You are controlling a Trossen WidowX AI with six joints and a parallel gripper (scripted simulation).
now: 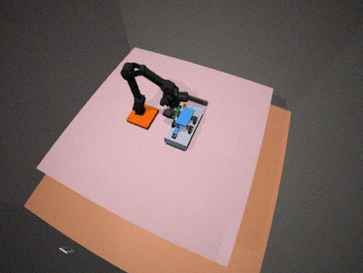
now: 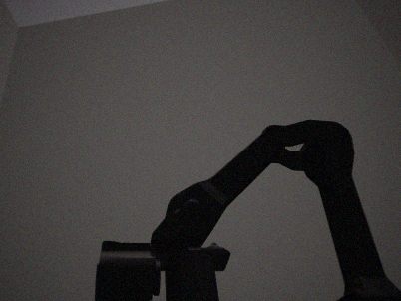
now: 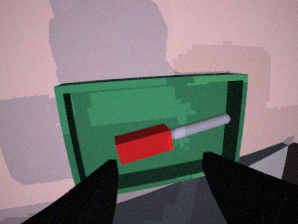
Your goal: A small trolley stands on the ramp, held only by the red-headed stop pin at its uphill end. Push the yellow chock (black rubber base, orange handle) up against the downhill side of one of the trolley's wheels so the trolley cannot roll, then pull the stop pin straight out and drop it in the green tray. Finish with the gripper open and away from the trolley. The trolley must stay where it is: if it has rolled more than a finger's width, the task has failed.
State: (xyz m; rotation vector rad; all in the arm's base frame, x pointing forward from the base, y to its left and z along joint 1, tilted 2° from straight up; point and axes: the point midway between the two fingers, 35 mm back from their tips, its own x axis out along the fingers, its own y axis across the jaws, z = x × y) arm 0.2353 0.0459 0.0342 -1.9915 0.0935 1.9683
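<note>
Right now the stop pin is 20 mm to the left of my gripper tip and 20 mm below it. From my gripper tip the other things lie so: ramp: 120 mm to the right, 90 mm ahead, 10 mm above; then blue trolley: 120 mm to the right, 90 mm ahead, 80 mm above.
</note>
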